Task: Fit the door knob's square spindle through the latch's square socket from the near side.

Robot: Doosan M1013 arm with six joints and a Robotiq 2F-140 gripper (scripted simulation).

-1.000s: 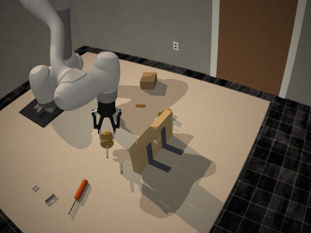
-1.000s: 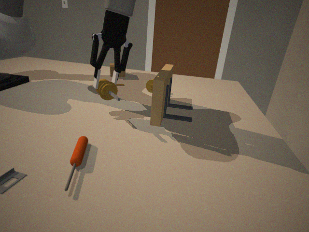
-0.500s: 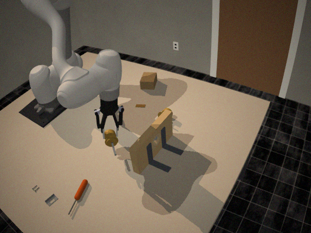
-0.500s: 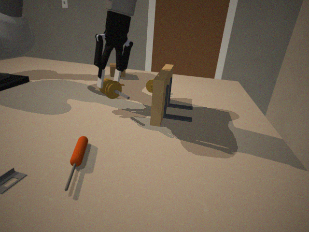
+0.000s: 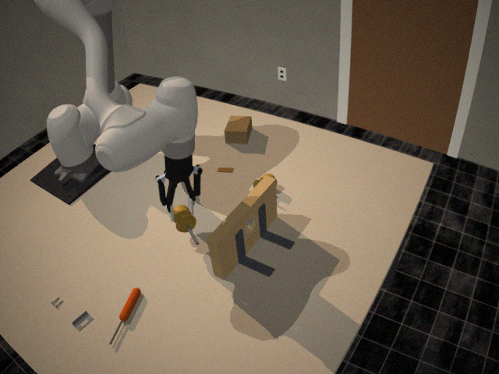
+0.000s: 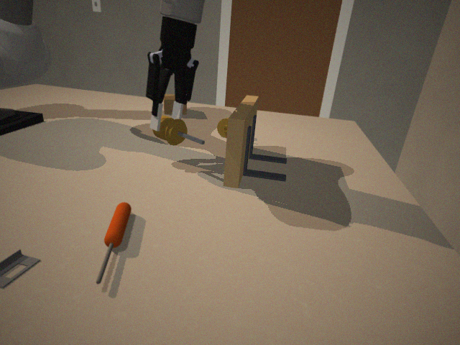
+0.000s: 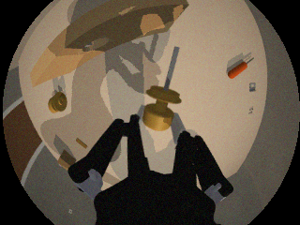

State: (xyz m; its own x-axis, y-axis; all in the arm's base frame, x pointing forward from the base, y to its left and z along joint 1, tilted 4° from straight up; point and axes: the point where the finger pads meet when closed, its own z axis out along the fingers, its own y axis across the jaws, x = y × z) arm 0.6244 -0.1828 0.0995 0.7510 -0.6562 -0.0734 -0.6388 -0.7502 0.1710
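Now: hand 30 mm to the left of the brass door knob, 30 mm short of it and 30 mm above it. Also, from my hand: brass round piece: 280 mm to the left, 160 mm ahead, 90 mm below; then latch socket: 190 mm ahead, 30 mm to the left, 30 mm below; then upright wooden board: 190 mm ahead, 40 mm below, 30 mm to the left.
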